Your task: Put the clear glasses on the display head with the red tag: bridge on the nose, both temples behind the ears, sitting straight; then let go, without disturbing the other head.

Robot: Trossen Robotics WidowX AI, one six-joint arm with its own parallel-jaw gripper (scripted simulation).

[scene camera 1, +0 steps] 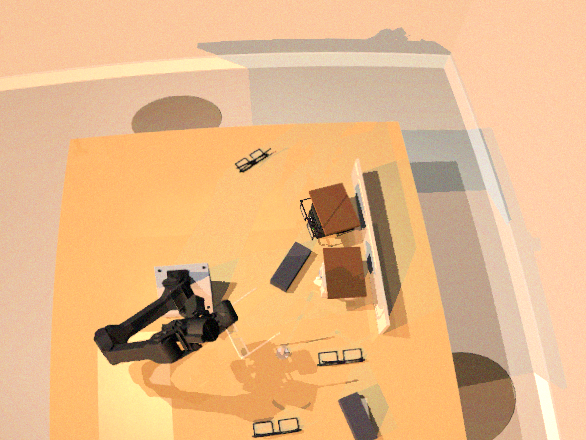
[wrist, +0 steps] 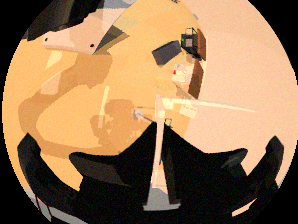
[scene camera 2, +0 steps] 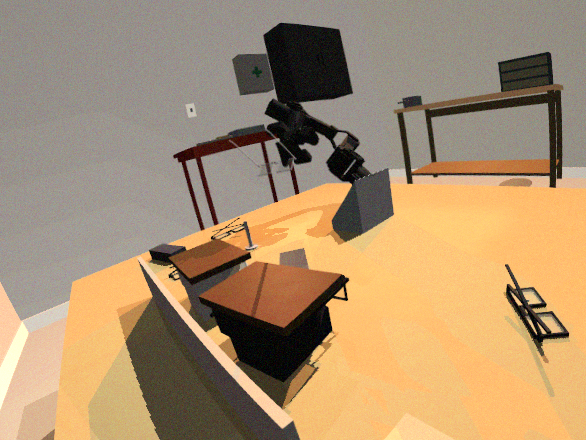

Labels:
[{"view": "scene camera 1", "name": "gripper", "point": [229, 323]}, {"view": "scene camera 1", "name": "white back panel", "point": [378, 294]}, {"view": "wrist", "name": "gripper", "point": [157, 125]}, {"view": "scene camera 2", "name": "gripper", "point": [284, 166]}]

